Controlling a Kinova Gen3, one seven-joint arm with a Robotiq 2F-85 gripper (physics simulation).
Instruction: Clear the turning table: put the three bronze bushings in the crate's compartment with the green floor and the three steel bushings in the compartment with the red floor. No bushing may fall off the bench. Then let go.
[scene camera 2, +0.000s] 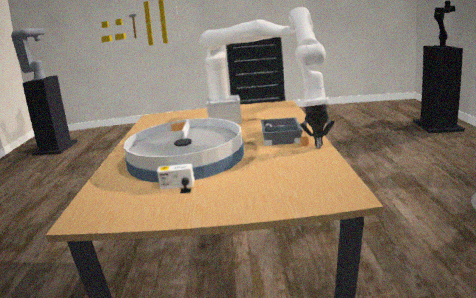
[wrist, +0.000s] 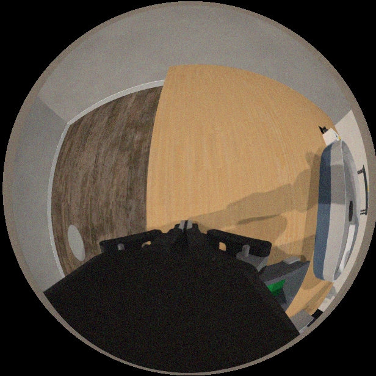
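Where they show: gripper, fingertip midpoint: (scene camera 2: 318, 147); arm's base, link origin: (scene camera 2: 219, 98).
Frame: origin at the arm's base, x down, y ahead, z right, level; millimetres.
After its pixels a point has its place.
Note:
The round turning table (scene camera 2: 215, 159) @[x 58, y 634, z -55 mm] (wrist: 324, 200) has a pale wall above a blue base. Inside it, an orange-brown shape (scene camera 2: 177, 126) @[x 34, y 311, z 138 mm] shows by a white divider (scene camera 2: 185, 131) @[x 30, y 404, z 85 mm]; it is too blurred to tell whether it is one or more bushings. The dark grey crate (scene camera 2: 282, 137) @[x 79, y 400, z -274 mm] (wrist: 296, 280) stands right of the turning table. A small grey shape (scene camera 2: 269, 125) @[x 71, y 260, z -229 mm] shows inside it, and some green floor (wrist: 276, 287) shows in the wrist view. A small orange-brown spot (scene camera 2: 304, 141) @[x 88, y 433, z -352 mm] shows at its front right corner, unclear what. My gripper (scene camera 2: 318, 145) @[x 104, y 464, z -400 mm] (wrist: 186, 227) is shut and empty, right of the crate.
A white box (scene camera 2: 170, 177) @[x 70, y 728, z 69 mm] (wrist: 330, 136) and a small black device (scene camera 2: 185, 184) @[x 84, y 751, z 21 mm] stand in front of the turning table. A light grey box (scene camera 2: 224, 110) @[x 37, y 93, z -31 mm] is at the arm's base. The bench (scene camera 2: 280, 195) @[x 106, y 803, z -245 mm] (wrist: 215, 150) has its right edge close beside my gripper.

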